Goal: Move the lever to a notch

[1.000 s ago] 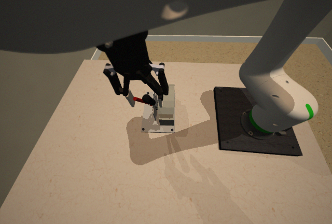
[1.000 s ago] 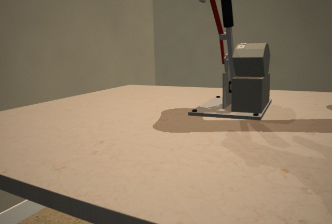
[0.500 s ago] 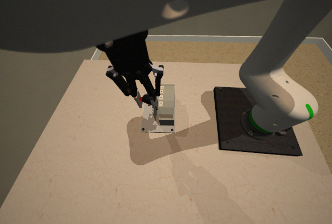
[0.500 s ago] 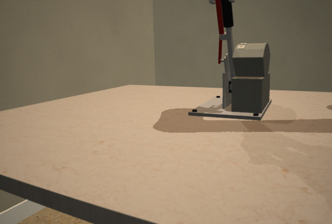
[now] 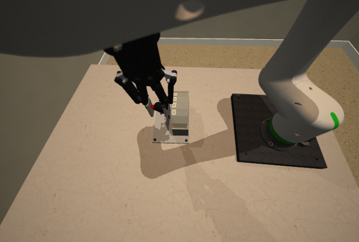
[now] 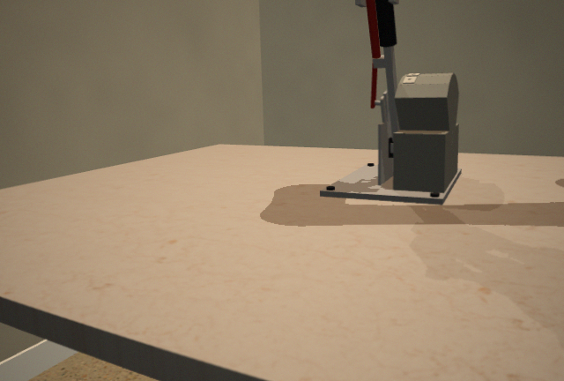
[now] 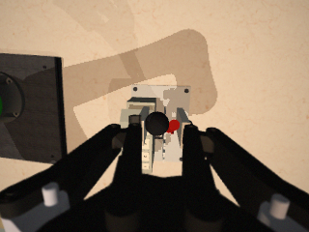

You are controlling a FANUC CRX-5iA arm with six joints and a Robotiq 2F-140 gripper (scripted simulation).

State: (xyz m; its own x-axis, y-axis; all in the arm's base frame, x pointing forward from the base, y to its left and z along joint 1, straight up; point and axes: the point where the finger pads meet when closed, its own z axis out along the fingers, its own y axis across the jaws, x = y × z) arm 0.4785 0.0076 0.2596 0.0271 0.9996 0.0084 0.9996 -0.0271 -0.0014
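Right now my hand is 1 cm short of the red bar, 5 cm to the left of it and 11 cm above it.
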